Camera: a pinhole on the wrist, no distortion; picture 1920 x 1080 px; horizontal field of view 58.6 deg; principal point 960.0 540.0 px. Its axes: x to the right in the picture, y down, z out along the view. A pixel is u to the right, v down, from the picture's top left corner.
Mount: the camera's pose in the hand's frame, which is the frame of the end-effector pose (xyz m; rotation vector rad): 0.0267 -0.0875 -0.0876 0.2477 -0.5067 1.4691
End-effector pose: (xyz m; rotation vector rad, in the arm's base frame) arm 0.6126 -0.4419 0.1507 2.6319 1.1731 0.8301
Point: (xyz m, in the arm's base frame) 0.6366 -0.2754 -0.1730
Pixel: 1276.5 382.5
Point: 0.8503 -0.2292 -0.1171
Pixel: outside the picture
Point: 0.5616 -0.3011 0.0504
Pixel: 1026.6 192.7
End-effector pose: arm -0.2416 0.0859 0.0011 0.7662 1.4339 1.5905
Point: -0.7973 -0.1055 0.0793
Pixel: behind the camera
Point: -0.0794 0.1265 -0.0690
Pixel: 1733.9 717.0
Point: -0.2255 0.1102 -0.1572
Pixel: 625.5 196.6
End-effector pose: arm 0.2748 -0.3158 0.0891 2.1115 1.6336 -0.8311
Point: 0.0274 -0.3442 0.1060
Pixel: 498.6 1038.3
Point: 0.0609 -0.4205 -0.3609
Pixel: outside the picture
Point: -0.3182 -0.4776 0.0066
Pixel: 357.6 819.4
